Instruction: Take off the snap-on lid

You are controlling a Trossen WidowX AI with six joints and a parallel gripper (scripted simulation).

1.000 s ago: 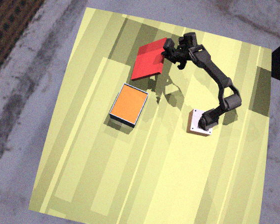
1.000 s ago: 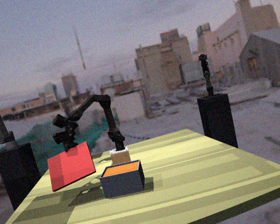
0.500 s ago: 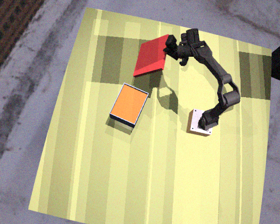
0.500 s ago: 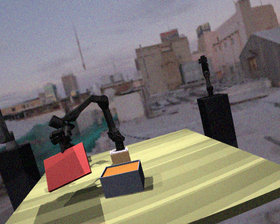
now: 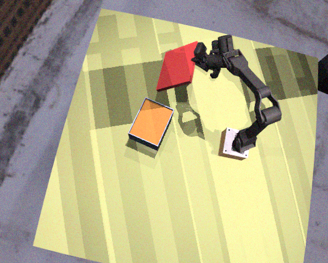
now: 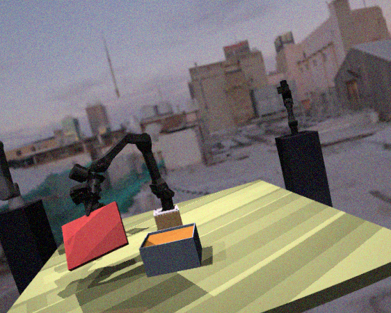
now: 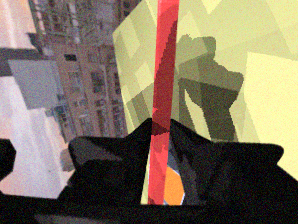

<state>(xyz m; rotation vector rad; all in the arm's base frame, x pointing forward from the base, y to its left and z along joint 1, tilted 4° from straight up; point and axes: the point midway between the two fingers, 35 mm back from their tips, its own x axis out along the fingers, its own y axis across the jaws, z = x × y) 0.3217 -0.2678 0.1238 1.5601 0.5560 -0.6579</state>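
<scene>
Now: the red lid 6 cm below my gripper tip, 6 cm ahead of it and 2 cm to the left of it. Round my gripper tip: storage box 30 cm to the left, 17 cm below, 9 cm ahead.
</scene>
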